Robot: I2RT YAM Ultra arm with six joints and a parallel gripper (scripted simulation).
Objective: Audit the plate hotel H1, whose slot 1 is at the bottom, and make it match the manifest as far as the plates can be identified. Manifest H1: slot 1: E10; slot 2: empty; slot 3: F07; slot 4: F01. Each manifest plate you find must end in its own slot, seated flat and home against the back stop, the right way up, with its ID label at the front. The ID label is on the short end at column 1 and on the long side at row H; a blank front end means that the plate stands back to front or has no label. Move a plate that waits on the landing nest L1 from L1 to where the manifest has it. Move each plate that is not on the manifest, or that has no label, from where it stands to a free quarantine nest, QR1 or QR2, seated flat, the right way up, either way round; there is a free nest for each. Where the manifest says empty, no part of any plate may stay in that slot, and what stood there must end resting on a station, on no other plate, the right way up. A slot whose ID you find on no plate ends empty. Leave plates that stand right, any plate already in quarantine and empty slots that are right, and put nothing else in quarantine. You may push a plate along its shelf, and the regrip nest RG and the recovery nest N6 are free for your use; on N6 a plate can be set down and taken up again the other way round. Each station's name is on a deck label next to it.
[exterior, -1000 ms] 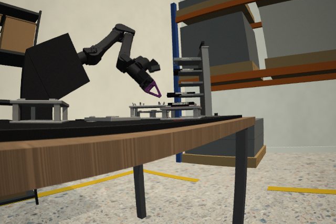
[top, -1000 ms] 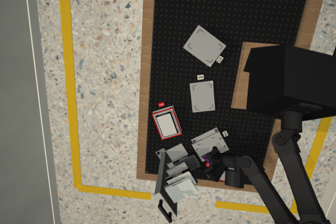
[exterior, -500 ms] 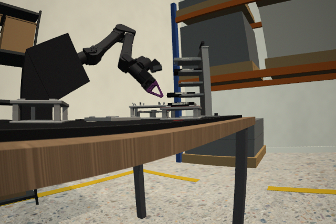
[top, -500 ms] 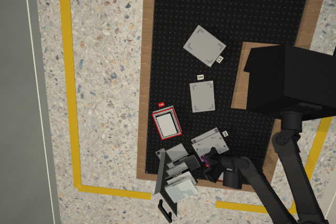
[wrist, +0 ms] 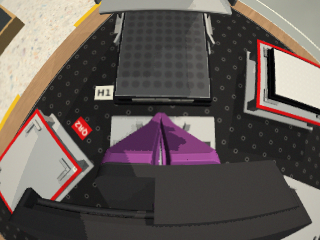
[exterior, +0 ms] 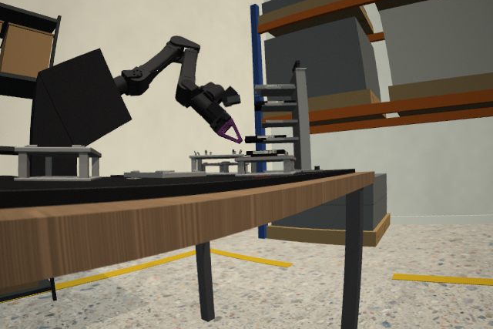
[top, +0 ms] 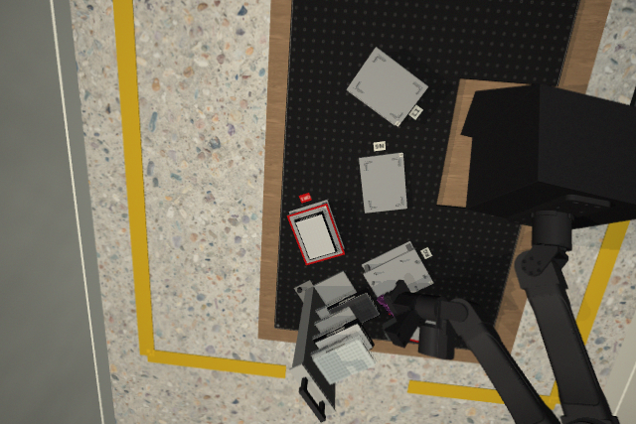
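Right now the regrip nest RG is 5 cm behind my hand, 5 cm to the right of it and 5 cm below it. Round my hand: H1 deck label: 1 cm behind, 11 cm to the left, 11 cm below; plate hotel H1: 15 cm ahead, 12 cm to the left, 5 cm above; white well plate: 9 cm ahead, 7 cm to the left, 16 cm above.
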